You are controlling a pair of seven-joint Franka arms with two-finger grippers.
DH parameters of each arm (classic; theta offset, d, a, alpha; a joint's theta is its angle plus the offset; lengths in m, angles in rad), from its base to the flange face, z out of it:
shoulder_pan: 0 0.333 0 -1.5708
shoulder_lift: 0 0 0 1.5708
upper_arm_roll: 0 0.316 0.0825 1.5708
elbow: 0 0 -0.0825 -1.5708
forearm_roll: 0 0.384 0 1.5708
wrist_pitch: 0 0 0.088 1.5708
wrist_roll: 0 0.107 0 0
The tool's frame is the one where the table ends.
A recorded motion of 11 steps. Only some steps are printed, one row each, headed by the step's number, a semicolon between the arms.
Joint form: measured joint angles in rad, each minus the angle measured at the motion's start. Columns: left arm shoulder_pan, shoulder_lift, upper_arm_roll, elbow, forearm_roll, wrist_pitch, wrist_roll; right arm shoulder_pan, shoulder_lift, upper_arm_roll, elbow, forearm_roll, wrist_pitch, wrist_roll.
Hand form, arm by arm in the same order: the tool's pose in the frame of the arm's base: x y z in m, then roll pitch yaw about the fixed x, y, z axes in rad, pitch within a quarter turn. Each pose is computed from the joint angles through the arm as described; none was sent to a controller.
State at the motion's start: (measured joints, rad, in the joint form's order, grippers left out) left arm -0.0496 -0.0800 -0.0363 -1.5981 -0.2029 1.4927 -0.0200; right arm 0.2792 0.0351 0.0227 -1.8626 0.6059 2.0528 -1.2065
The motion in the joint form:
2: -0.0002 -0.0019 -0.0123 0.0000 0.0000 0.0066 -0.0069; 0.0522 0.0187 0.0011 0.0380 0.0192 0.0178 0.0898
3: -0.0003 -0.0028 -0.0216 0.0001 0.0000 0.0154 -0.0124; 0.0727 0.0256 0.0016 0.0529 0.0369 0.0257 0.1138
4: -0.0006 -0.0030 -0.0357 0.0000 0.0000 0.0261 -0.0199; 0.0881 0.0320 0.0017 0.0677 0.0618 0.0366 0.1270
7: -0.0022 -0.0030 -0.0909 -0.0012 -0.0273 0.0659 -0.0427; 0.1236 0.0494 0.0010 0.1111 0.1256 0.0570 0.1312
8: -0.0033 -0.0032 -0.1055 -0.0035 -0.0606 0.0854 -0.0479; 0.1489 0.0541 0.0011 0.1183 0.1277 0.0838 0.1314
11: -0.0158 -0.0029 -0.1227 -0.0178 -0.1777 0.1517 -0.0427; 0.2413 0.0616 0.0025 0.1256 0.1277 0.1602 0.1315
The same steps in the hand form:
2: 0.5165 -0.0751 0.6517 2.9434 0.0209 -0.0862; 0.5522 0.2368 0.5276 -2.9596 -0.5798 1.1636
3: 0.5164 -0.0801 0.6529 2.9441 0.0124 -0.0884; 0.5507 0.2499 0.5321 -2.9429 -0.5965 1.1459
4: 0.5163 -0.0878 0.6539 2.9450 0.0033 -0.0933; 0.5504 0.2600 0.5373 -2.9285 -0.6213 1.1289
7: 0.5141 -0.1213 0.6571 2.9199 -0.0282 -0.1206; 0.5498 0.2835 0.5523 -2.9042 -0.6898 1.1154
8: 0.5134 -0.1331 0.6586 2.8865 -0.0416 -0.1272; 0.5466 0.2969 0.5553 -2.9251 -0.7055 1.1362
11: 0.5135 -0.1595 0.6612 2.7667 -0.0826 -0.1391; 0.5260 0.3445 0.5609 -2.9858 -0.7412 1.2205

